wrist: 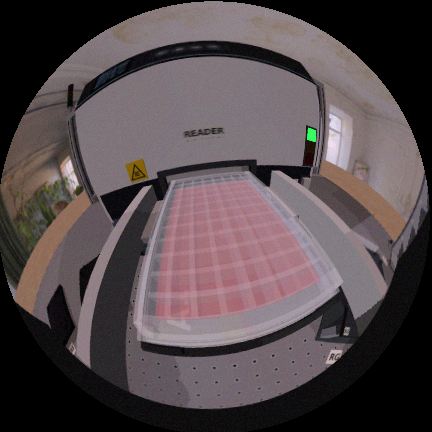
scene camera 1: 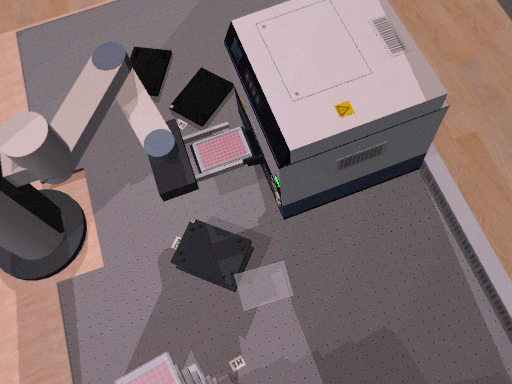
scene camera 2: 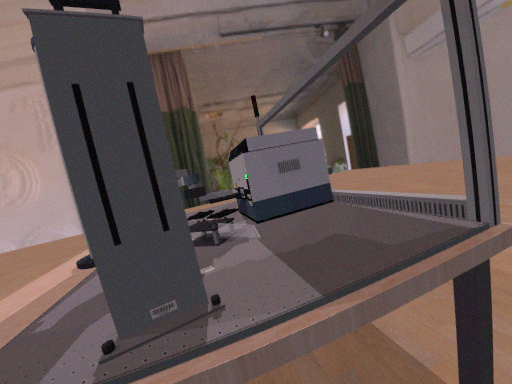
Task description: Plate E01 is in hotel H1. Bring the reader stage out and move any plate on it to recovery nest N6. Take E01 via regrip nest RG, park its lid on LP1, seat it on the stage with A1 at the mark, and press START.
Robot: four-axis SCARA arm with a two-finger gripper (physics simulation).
Observation:
In view: my gripper (scene camera 1: 235, 143), a reader stage (wrist: 275, 335) and a recovery nest (wrist: 60, 321).

